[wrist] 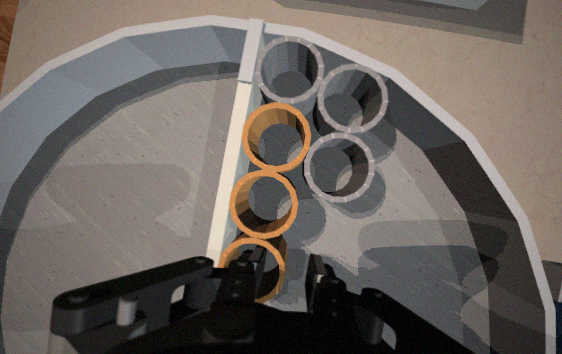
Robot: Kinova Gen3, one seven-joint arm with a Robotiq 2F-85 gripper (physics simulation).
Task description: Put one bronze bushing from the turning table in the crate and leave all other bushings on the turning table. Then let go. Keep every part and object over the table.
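Frame: origin at the arm's base, x back, y right, z up, level; millimetres.
Seen in the pictures: gripper, between the fingertips: [286, 263].
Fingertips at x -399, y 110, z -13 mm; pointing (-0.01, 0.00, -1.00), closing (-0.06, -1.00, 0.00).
Pixels of each thing's top centre, then the offset from my fingertips to it. "spot": a spot on its surface instead. Level surfaces: height alone.
- turning table, height of its surface: dz +24 mm
- pale divider bar, a spot on its surface: [231, 165] spot: dx +61, dy +37, dz +24 mm
- dark blue thing, a spot on its surface: [558, 325] spot: dx -44, dy -238, dz -44 mm
Three bronze bushings stand upright in a line along the divider bar of the turning table [125, 33]: a far one [249, 125], a middle one [294, 205] and a near one [281, 275]. Three grey bushings [320, 75] [384, 102] [371, 172] stand beside them, upright. My gripper [286, 263] is partly open and empty. Its left finger covers part of the near bronze bushing in the view; its right finger is to the right of that bushing. How high the fingertips are above the bushings I cannot tell. The crate cannot be made out for certain.
The pale divider bar [231, 165] runs from the turning table's far rim toward my gripper. The raised rim curves around both sides. A blue-grey object [450, 2] shows at the top right edge, and a dark blue thing [558, 325] at the right edge.
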